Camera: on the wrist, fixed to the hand. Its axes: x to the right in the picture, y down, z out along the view.
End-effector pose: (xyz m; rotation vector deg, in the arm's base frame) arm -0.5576 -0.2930 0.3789 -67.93 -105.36 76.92
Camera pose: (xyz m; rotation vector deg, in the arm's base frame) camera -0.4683 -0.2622 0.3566 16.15 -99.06 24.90
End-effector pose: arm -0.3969 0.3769 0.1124 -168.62 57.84 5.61
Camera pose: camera -0.4343 0.3380 0.1930 -157.46 -68.53 -12.18
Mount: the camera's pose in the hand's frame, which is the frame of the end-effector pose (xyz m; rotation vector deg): -0.0112 0.0531 -0.0804 7.81 8.51 -85.01
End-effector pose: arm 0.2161 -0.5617 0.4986 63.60 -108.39 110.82
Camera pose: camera 0.1618 -0.4912 0.4599 91.48 -22.93 64.46
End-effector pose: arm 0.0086 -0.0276 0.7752 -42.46 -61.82 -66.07
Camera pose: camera 0.0816 -0.0813 0.7406 25.10 -89.66 -128.94
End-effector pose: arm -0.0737 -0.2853 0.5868 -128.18 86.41 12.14
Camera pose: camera -0.1355 -0.3273 0.6487 -150.31 -20.01 -28.14
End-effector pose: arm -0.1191 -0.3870 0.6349 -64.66 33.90 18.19
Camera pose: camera -0.1784 -0.4382 0.5777 -67.90 -11.48 -61.23
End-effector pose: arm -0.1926 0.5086 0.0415 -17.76 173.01 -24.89
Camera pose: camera -0.1999 0.5826 0.1038 120.96 -107.75 32.81
